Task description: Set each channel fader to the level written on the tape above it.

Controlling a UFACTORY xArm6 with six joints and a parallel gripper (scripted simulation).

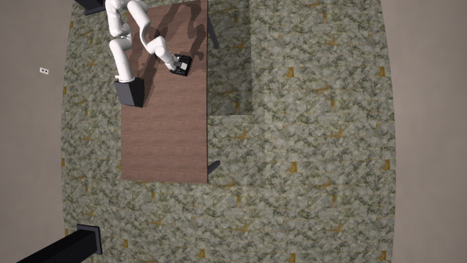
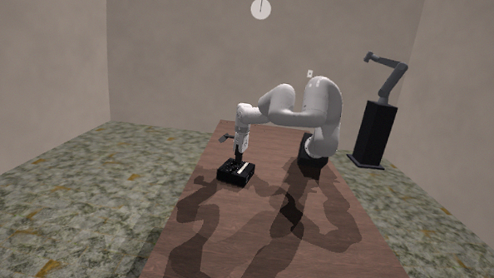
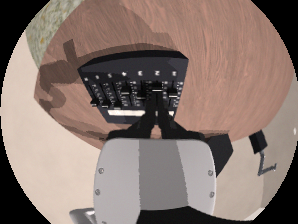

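The fader cap is 20 mm ahead of my hand, 20 mm to the left of it and 10 mm below it.
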